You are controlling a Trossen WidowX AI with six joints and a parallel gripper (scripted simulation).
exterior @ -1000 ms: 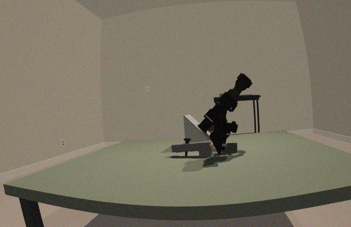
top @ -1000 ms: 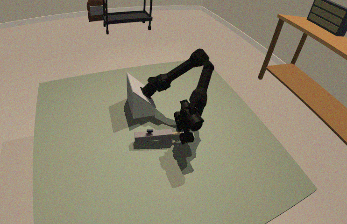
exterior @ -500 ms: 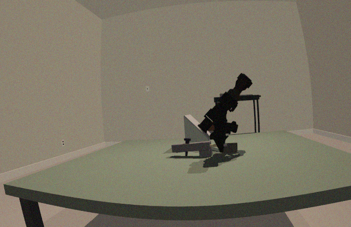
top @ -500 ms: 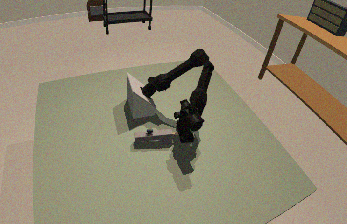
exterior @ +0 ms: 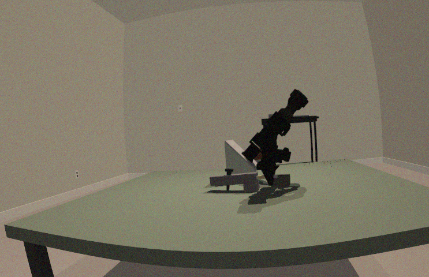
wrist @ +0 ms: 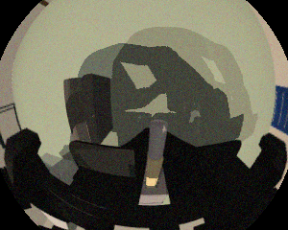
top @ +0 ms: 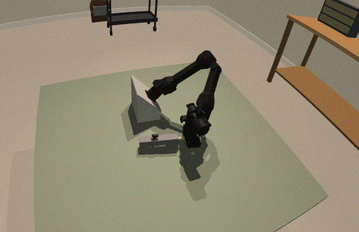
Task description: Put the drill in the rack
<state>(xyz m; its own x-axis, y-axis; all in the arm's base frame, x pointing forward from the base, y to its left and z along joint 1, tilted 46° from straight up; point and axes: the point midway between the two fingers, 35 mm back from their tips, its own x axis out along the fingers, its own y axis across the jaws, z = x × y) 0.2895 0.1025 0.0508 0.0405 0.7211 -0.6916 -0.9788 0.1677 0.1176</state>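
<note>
Right now my gripper tip is 10 mm past the drill, 40 mm to the left of it and 30 mm below it. From my gripper tip the other things lie so: rack 70 mm behind, 40 mm to the left; grey block 30 mm behind, 140 mm to the right, 20 mm above; dark key 30 mm behind, 160 mm to the right, 40 mm above.
</note>
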